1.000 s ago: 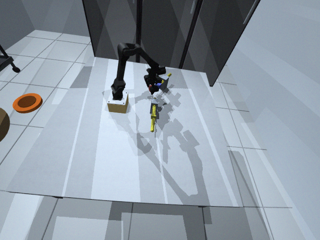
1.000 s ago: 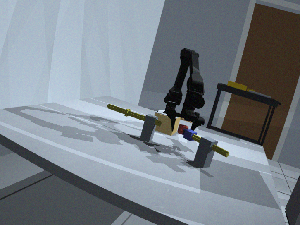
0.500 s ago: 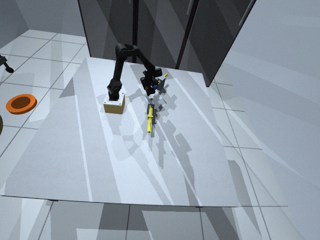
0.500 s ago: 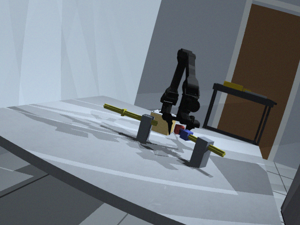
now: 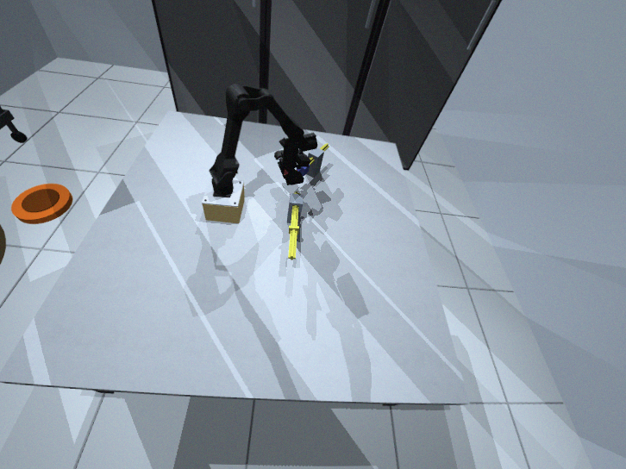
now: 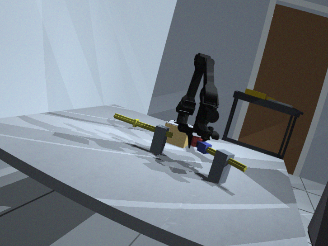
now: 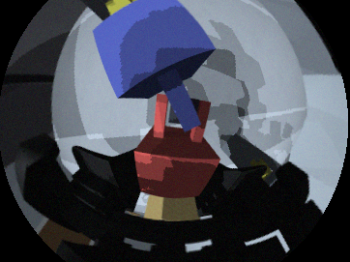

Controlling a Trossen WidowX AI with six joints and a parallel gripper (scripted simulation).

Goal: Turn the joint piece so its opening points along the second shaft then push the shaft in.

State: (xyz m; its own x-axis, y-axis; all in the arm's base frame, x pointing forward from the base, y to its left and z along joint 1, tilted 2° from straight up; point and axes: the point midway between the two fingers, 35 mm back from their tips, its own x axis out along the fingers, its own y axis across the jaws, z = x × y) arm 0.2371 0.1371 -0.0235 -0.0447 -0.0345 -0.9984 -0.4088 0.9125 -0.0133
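The red joint piece lies 20 mm ahead of my gripper tip, 10 mm to the left of it and 40 mm above it.
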